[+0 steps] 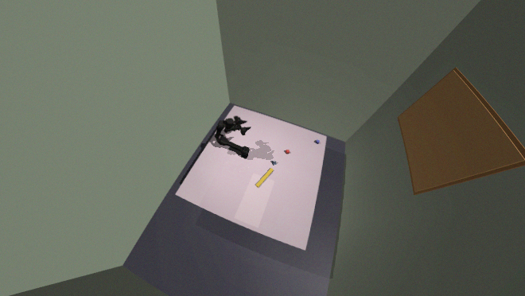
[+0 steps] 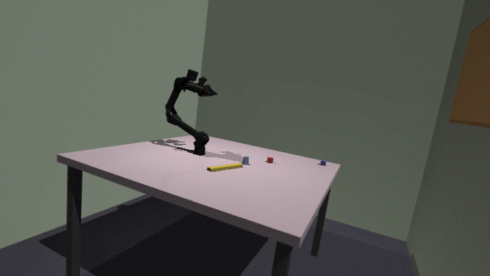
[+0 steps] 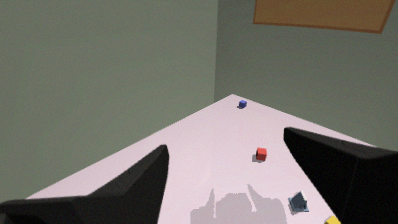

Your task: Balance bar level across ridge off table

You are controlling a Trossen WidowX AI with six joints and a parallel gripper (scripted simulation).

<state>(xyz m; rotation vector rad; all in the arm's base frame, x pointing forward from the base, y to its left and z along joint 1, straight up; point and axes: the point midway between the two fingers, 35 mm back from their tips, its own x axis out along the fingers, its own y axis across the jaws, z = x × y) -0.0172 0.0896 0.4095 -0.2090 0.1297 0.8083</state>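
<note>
The yellow bar lies 28 cm ahead of my gripper tip, 27 cm to the right of it and 39 cm below it. Round my gripper tip: small red cube 42 cm ahead, 11 cm to the left, 39 cm below; then small blue cube 73 cm ahead, 39 cm to the left, 39 cm below.
</note>
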